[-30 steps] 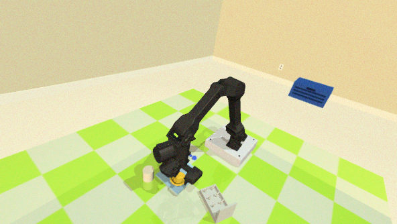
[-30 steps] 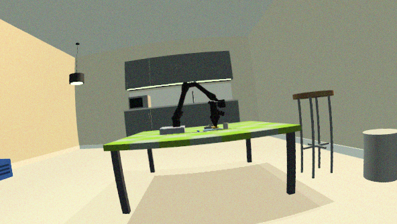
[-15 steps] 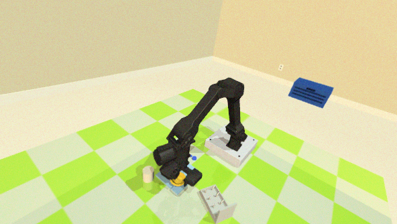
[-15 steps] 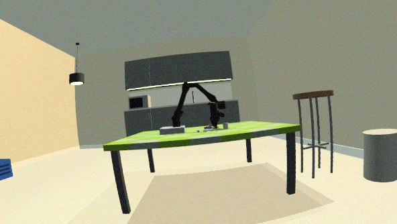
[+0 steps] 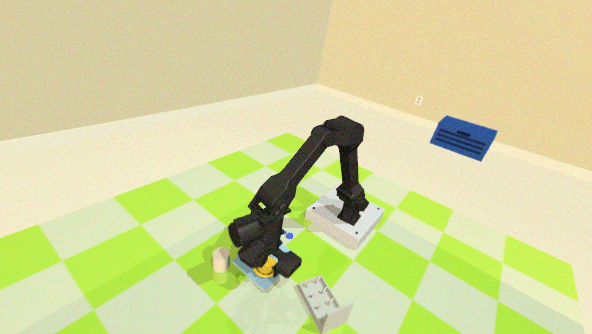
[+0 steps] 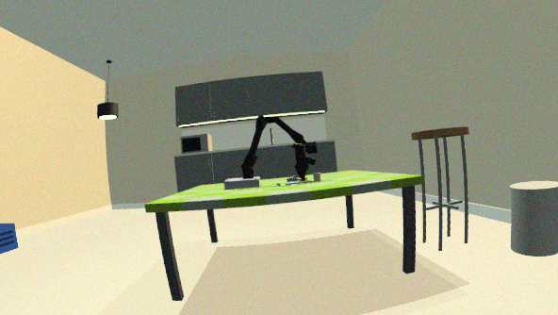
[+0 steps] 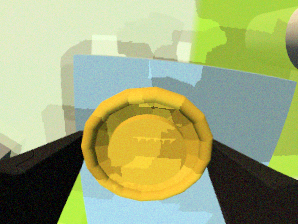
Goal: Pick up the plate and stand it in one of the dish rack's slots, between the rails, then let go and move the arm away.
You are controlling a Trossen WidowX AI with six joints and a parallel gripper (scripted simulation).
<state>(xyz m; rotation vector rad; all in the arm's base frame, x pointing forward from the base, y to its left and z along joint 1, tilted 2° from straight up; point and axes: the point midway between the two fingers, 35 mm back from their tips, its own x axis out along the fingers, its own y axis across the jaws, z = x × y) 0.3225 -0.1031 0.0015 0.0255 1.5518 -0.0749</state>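
My gripper tip is now 3 cm past the light blue mat and 2 cm to the left of it. From my gripper tip the other things lie so: yellow plate: 1 cm above; then blue spoon: 15 cm behind, 4 cm to the right; then cup: 10 cm to the right, 7 cm ahead, 2 cm above.
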